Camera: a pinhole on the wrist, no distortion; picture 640 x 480 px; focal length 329.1 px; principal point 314.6 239.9 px. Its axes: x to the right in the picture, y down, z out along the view. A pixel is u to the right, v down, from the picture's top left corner.
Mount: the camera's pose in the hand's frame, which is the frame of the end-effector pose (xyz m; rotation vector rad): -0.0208 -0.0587 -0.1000 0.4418 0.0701 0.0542
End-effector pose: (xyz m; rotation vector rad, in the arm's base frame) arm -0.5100 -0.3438 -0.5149 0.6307 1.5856 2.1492
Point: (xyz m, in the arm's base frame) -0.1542 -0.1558 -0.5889
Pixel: 150.3 334.1
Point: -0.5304 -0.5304 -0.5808
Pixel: behind the camera
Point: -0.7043 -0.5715 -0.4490
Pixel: behind the camera
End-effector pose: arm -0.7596 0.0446 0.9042 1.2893 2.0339 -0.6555
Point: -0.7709 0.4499 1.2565
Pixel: behind the camera
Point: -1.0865 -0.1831 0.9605
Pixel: outside the picture
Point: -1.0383 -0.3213 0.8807
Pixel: 208.5 100.3
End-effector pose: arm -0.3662 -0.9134 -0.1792 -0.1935 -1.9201 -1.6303
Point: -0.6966 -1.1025 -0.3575
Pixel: outside the picture
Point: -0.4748 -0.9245 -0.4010
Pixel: 272.4 70.8
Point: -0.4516 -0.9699 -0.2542
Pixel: 493.3 174.6
